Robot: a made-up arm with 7 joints.
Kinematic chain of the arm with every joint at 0, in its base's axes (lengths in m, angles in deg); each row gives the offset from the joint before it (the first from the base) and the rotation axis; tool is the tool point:
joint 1: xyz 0 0.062 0 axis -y
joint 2: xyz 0 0.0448 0 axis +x
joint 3: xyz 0 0 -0.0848 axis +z
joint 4: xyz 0 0 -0.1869 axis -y
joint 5: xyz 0 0 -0.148 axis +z
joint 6: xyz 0 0 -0.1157 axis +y
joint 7: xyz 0 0 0 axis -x
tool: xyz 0 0 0
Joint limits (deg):
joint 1: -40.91..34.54
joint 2: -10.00..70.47
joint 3: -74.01..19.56
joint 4: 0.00..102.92
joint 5: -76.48..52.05
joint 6: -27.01..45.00
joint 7: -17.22..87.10
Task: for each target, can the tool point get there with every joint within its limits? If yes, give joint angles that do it. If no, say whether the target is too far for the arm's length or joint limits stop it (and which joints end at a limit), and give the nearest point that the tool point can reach.
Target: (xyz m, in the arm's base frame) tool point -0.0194 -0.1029 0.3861
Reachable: no: joint limits stop it (at a limit: joint 1, joint 2, joint 4) | nearest point 0.2279 -0.1307 -0.0546 | short by 0.506 m
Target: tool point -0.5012 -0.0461 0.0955
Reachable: no: joint limits stop it (at a limit: joint 1, joint 3, joint 4) | nearest point -0.1298 -0.0604 -0.2579 | short by 0.513 m
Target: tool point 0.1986 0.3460 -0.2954
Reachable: yes | joints -11.14 47.22 -5.02 73.56 -1.99 16.90 -2.25
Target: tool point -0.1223 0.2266 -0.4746
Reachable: yes | joints -34.09 11.78 7.97 39.11 21.49 10.80 23.02
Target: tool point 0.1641 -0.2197 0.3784
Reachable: no: joint limits stop it (at a limit: joint 1, joint 2, joint 4) | nearest point 0.2483 -0.1116 -0.0446 | short by 0.445 m
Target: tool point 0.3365 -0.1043 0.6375
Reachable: no: too far | nearest point 0.3045 -0.0274 -0.0239 | short by 0.667 m
